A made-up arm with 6 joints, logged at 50 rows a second.
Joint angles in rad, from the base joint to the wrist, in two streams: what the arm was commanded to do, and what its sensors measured. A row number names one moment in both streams.
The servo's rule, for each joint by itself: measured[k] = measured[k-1] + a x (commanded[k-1-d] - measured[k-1]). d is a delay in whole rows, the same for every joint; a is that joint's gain. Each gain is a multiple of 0.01, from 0.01 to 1. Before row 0 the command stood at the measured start. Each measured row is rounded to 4 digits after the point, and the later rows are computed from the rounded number. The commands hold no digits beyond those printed.
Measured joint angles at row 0:
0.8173, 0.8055, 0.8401, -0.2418, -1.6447, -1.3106
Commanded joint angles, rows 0 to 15:
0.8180, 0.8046, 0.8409, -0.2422, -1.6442, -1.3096
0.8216, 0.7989, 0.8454, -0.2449, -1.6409, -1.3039
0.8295, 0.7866, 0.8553, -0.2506, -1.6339, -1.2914
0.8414, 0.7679, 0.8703, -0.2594, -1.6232, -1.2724
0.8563, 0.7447, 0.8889, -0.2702, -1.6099, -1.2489
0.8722, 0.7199, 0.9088, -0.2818, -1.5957, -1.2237
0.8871, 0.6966, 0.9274, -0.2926, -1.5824, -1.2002
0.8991, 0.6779, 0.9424, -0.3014, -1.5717, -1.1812
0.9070, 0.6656, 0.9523, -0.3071, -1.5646, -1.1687
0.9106, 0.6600, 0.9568, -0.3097, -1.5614, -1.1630
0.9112, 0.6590, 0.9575, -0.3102, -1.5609, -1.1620
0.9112, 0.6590, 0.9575, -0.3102, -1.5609, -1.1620
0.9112, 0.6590, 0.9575, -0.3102, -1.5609, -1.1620
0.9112, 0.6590, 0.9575, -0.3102, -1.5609, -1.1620
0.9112, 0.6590, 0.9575, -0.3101, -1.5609, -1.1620
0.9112, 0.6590, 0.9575, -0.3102, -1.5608, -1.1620
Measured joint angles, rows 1 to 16:
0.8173, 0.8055, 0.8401, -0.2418, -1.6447, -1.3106
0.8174, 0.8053, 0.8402, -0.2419, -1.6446, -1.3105
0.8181, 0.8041, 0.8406, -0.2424, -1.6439, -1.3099
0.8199, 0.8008, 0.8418, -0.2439, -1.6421, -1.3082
0.8233, 0.7945, 0.8441, -0.2467, -1.6387, -1.3050
0.8286, 0.7850, 0.8477, -0.2509, -1.6335, -1.3000
0.8356, 0.7726, 0.8526, -0.2565, -1.6267, -1.2931
0.8438, 0.7582, 0.8586, -0.2630, -1.6187, -1.2847
0.8526, 0.7429, 0.8653, -0.2699, -1.6102, -1.2754
0.8613, 0.7282, 0.8723, -0.2766, -1.6020, -1.2658
0.8692, 0.7152, 0.8791, -0.2826, -1.5947, -1.2565
0.8759, 0.7045, 0.8854, -0.2876, -1.5886, -1.2480
0.8815, 0.6959, 0.8912, -0.2917, -1.5836, -1.2403
0.8863, 0.6889, 0.8965, -0.2950, -1.5795, -1.2333
0.8903, 0.6832, 0.9014, -0.2977, -1.5762, -1.2269
0.8936, 0.6786, 0.9059, -0.2999, -1.5734, -1.2211
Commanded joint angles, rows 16 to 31:
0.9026, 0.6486, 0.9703, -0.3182, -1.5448, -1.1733
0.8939, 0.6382, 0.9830, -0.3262, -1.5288, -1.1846
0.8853, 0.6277, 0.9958, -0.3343, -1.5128, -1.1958
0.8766, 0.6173, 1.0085, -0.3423, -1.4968, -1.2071
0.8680, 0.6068, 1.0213, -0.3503, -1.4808, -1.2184
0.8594, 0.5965, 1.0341, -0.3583, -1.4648, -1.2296
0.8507, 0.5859, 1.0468, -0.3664, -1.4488, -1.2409
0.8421, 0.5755, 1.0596, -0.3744, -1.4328, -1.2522
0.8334, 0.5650, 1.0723, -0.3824, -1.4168, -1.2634
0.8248, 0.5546, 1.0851, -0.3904, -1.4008, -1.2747
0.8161, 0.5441, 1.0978, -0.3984, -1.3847, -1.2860
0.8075, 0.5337, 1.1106, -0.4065, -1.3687, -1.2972
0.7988, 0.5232, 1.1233, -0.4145, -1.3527, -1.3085
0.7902, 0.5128, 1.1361, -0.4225, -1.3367, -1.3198
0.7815, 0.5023, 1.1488, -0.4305, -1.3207, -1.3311
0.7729, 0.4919, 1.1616, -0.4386, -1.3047, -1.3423
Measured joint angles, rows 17 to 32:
0.8964, 0.6749, 0.9100, -0.3018, -1.5711, -1.2158
0.8974, 0.6699, 0.9148, -0.3048, -1.5664, -1.2120
0.8968, 0.6639, 0.9203, -0.3087, -1.5596, -1.2095
0.8950, 0.6570, 0.9263, -0.3133, -1.5512, -1.2083
0.8921, 0.6495, 0.9329, -0.3185, -1.5414, -1.2082
0.8882, 0.6414, 0.9400, -0.3242, -1.5305, -1.2091
0.8836, 0.6329, 0.9475, -0.3303, -1.5187, -1.2109
0.8783, 0.6240, 0.9554, -0.3368, -1.5061, -1.2136
0.8725, 0.6148, 0.9637, -0.3436, -1.4929, -1.2171
0.8662, 0.6053, 0.9724, -0.3506, -1.4792, -1.2213
0.8596, 0.5957, 0.9814, -0.3578, -1.4651, -1.2261
0.8526, 0.5859, 0.9907, -0.3651, -1.4506, -1.2315
0.8454, 0.5760, 1.0003, -0.3726, -1.4359, -1.2374
0.8379, 0.5660, 1.0101, -0.3801, -1.4209, -1.2438
0.8303, 0.5559, 1.0202, -0.3877, -1.4057, -1.2506
0.8225, 0.5457, 1.0305, -0.3954, -1.3904, -1.2578

